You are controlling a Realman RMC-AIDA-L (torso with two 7-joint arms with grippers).
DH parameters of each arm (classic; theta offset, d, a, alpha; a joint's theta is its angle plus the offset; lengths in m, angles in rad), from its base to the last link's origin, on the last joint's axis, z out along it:
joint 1: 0 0.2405 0 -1.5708
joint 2: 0 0 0 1.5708
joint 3: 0 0.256 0 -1.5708
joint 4: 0 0 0 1.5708
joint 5: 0 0.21 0 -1.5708
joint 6: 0 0 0 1.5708
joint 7: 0 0.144 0 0
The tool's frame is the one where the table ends.
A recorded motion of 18 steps. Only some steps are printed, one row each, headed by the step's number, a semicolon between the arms.
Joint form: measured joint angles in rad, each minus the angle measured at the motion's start. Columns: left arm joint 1, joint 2, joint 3, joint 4, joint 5, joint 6, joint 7; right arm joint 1, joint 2, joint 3, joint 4, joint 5, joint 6, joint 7.
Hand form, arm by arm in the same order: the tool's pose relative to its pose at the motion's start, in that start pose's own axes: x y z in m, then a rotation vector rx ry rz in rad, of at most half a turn. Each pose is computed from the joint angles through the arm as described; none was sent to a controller.
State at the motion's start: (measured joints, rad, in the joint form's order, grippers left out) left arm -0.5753 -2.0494 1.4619 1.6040 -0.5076 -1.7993 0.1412; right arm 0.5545 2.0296 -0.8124 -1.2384 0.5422 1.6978 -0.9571
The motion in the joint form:
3: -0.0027 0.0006 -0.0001 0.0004 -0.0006 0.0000 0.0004; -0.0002 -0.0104 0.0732 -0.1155 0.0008 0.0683 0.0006
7: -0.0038 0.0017 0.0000 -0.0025 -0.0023 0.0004 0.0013; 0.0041 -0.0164 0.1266 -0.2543 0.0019 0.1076 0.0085
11: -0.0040 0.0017 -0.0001 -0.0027 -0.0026 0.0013 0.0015; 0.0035 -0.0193 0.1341 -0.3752 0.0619 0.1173 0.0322
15: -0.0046 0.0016 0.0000 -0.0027 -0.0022 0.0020 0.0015; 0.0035 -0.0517 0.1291 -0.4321 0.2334 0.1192 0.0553
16: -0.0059 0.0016 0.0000 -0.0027 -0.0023 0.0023 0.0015; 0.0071 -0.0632 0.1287 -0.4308 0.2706 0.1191 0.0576
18: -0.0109 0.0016 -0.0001 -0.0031 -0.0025 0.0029 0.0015; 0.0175 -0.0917 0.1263 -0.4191 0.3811 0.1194 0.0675
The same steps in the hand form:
3: 0.0008 0.0003 -0.0006 0.0005 0.0019 0.0028; -0.0041 -0.0048 -0.0315 0.0531 -0.0536 -0.0028
7: 0.0009 0.0001 -0.0003 -0.0005 0.0005 0.0035; -0.0132 -0.0066 -0.0645 0.1445 -0.1186 -0.0267
11: 0.0011 0.0001 -0.0004 -0.0007 0.0014 0.0038; -0.0291 0.0019 -0.0887 0.2001 -0.2073 -0.0786
15: 0.0014 0.0002 -0.0004 -0.0002 0.0023 0.0043; -0.0503 0.0163 -0.1099 0.1661 -0.3386 -0.1653
16: 0.0018 0.0004 -0.0006 0.0000 0.0033 0.0054; -0.0547 0.0184 -0.1139 0.1523 -0.3626 -0.1837
18: 0.0034 0.0010 -0.0013 0.0005 0.0063 0.0093; -0.0667 0.0260 -0.1232 0.0973 -0.4305 -0.2306

